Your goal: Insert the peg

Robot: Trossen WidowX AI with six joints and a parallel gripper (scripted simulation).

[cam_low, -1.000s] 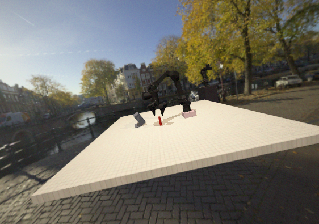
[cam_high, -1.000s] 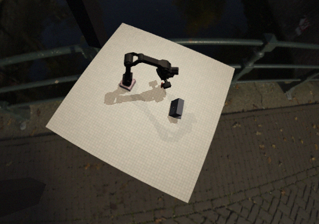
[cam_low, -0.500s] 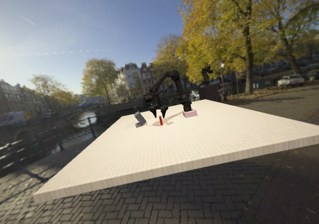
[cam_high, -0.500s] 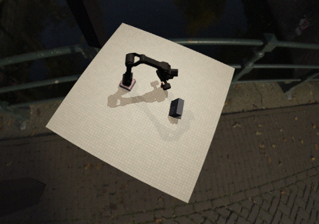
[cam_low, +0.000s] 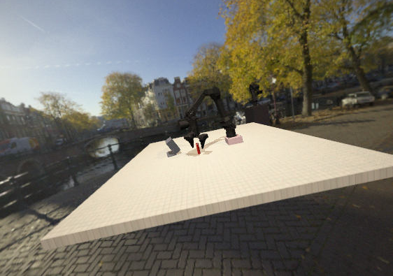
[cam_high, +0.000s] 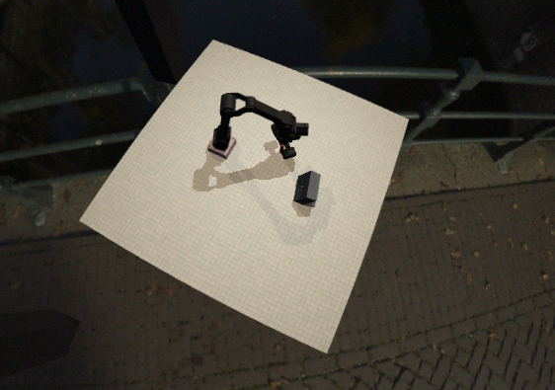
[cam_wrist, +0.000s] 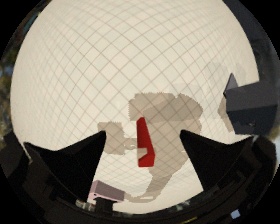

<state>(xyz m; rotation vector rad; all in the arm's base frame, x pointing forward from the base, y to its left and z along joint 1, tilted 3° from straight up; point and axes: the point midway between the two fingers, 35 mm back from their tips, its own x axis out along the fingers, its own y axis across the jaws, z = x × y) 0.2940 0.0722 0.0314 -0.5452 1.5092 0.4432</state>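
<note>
Now: gripper tip 1 cm below the red peg. Round my gripper tip: sloped grey panel (17 cm ahead, 18 cm to the right, 2 cm above).
</note>
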